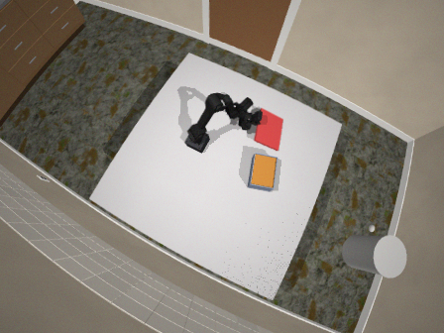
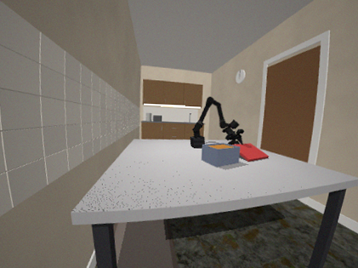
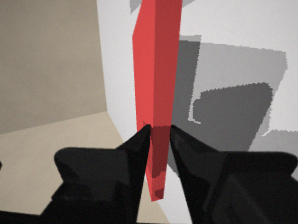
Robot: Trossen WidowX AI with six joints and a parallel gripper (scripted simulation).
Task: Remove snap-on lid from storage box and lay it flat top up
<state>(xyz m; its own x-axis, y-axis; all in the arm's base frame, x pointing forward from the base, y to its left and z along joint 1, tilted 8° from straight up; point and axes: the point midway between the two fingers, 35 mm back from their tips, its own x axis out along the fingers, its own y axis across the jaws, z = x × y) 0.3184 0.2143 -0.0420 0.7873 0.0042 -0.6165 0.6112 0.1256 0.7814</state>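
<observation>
Now: the red lid 11 cm ahead of my hand, 5 cm below it and 1 cm to the left of it. Round my hand: storage box (30 cm to the right, 12 cm ahead, 4 cm below).
</observation>
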